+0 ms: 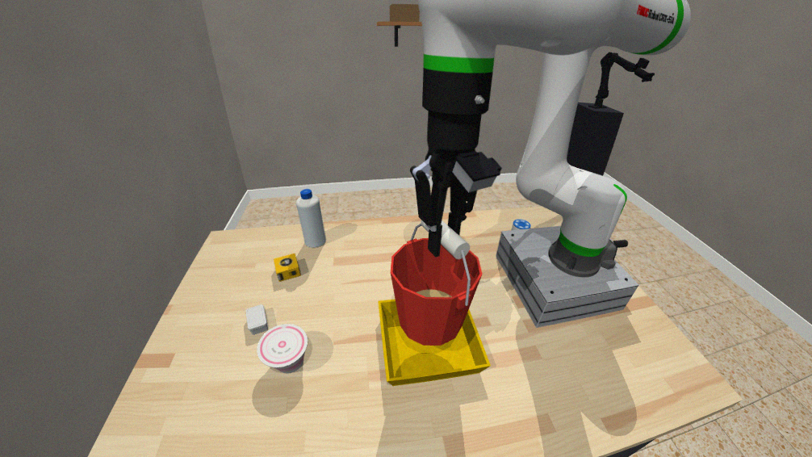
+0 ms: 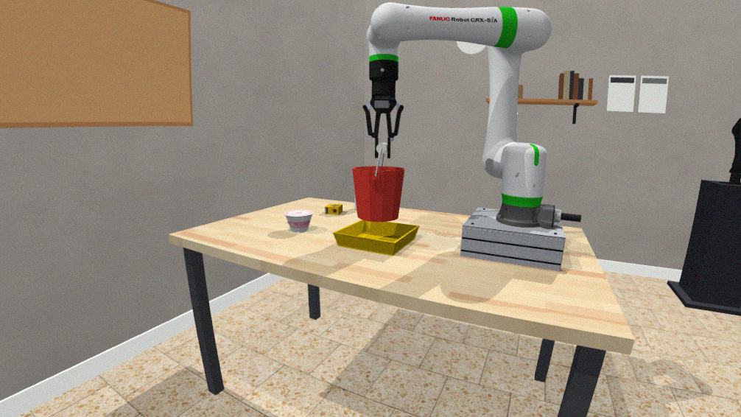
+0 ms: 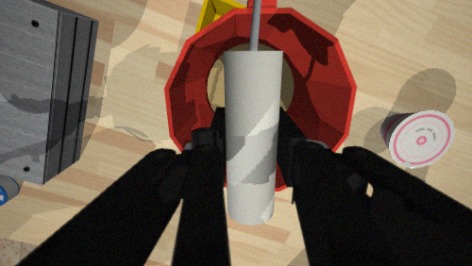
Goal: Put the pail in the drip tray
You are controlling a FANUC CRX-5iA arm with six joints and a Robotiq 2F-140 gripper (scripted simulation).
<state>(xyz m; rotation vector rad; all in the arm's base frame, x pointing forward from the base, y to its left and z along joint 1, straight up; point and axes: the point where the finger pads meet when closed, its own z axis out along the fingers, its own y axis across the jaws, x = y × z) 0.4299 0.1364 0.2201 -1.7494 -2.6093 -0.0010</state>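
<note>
My hand is 30 mm above the pail handle. The rest, counted from my hand: yellow drip tray 10 mm ahead, 310 mm below; red pail 10 mm ahead, 90 mm below; pink-lidded cup 340 mm ahead, 30 mm to the left, 280 mm below.
</note>
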